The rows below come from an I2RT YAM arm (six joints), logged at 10 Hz.
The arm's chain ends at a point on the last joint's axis. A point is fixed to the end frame.
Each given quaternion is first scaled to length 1.
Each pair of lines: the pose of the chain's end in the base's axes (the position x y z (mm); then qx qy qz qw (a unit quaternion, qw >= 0)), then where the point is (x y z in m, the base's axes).
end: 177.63 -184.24 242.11 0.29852 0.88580 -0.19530 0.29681
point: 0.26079 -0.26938 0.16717
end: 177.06 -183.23 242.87 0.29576 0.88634 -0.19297 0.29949
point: 0.26123 -0.26765 0.16823
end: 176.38 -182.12 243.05 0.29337 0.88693 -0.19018 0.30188
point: 0.26149 -0.26576 0.16861
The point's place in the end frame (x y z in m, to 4 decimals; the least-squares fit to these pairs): -0.0407 0.0028 0.1346
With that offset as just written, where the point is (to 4 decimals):
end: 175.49 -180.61 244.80 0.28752 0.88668 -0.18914 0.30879
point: 0.2625 -0.2635 0.1718
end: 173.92 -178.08 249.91 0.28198 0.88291 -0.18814 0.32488
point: 0.2642 -0.2606 0.1805
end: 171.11 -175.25 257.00 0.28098 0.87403 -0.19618 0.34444
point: 0.2637 -0.2598 0.1933
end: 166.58 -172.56 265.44 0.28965 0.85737 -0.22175 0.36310
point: 0.2581 -0.2637 0.2097
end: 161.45 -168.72 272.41 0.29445 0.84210 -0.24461 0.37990
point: 0.2520 -0.2649 0.2241
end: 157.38 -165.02 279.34 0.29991 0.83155 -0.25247 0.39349
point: 0.2478 -0.2636 0.2359
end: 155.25 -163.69 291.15 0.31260 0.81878 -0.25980 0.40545
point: 0.2441 -0.2655 0.2521
